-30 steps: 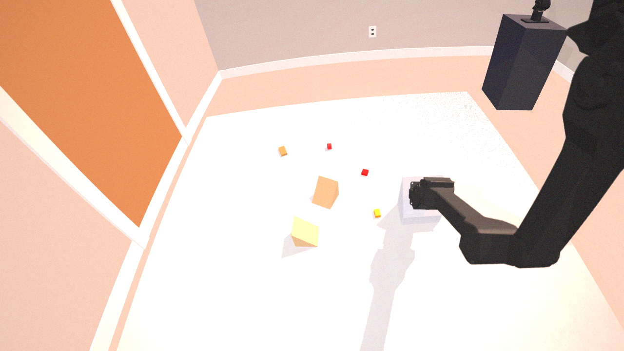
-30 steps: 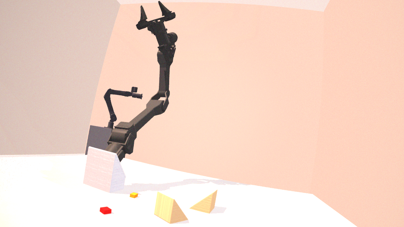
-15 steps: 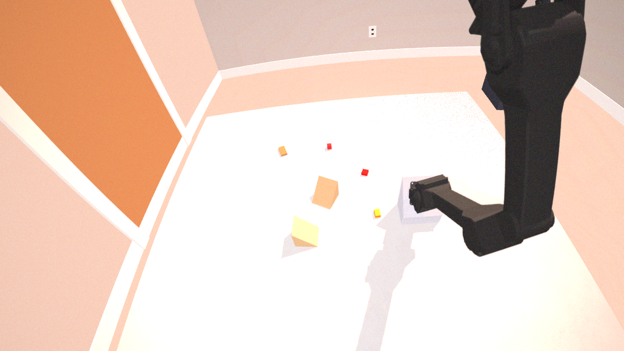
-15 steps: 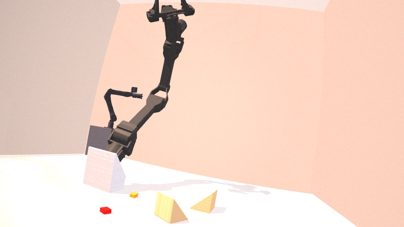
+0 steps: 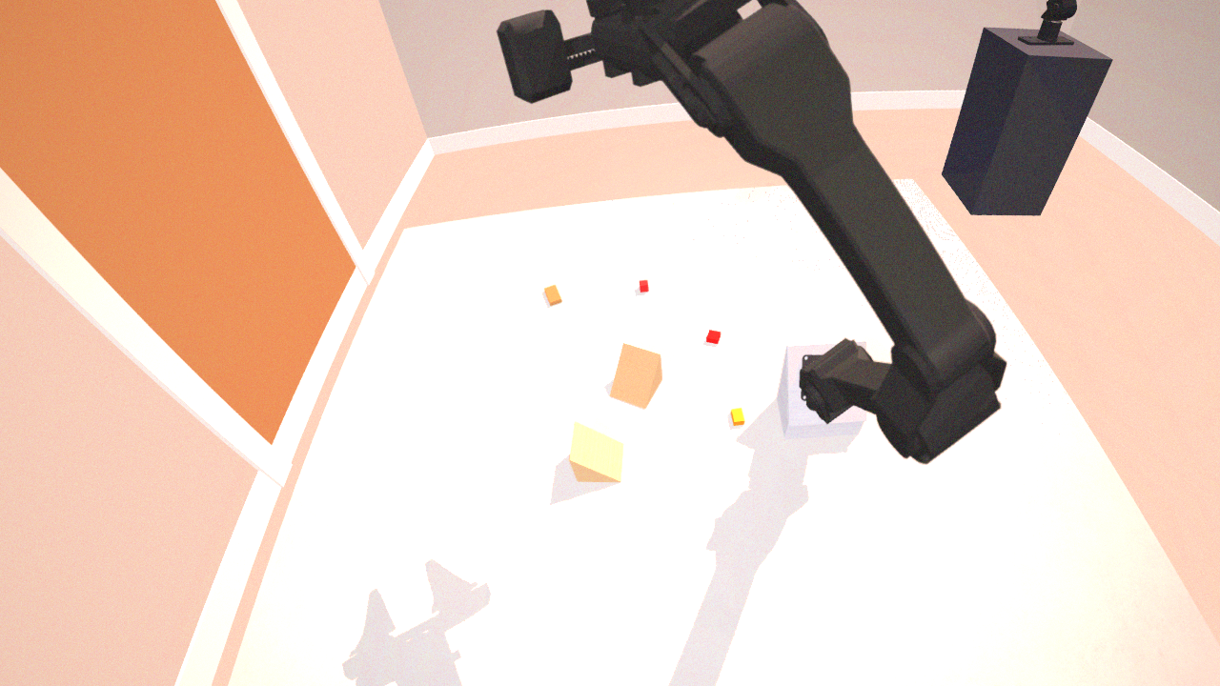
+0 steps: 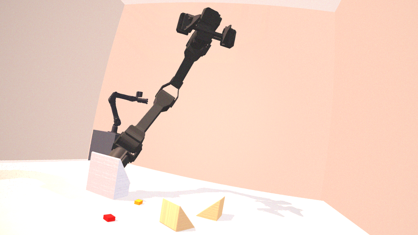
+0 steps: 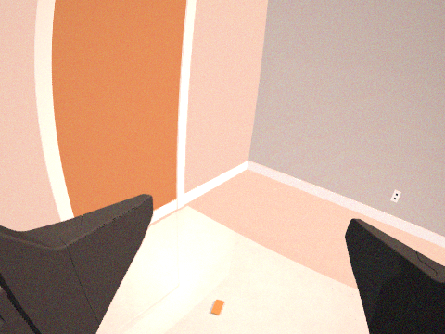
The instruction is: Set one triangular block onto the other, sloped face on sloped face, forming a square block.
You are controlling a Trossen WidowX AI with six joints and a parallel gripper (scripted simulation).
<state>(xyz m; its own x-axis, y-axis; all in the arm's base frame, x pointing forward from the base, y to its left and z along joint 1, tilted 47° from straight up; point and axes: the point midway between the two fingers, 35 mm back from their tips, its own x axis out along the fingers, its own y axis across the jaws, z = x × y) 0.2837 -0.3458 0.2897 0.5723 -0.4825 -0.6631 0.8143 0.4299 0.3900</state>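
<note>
Right now the wooden triangular block is 540 mm below my gripper tip, 130 mm to the left of it and 50 mm ahead of it. The rest, counted from my gripper tip: yellow cube: 550 mm below, 170 mm behind, 60 mm to the left.
</note>
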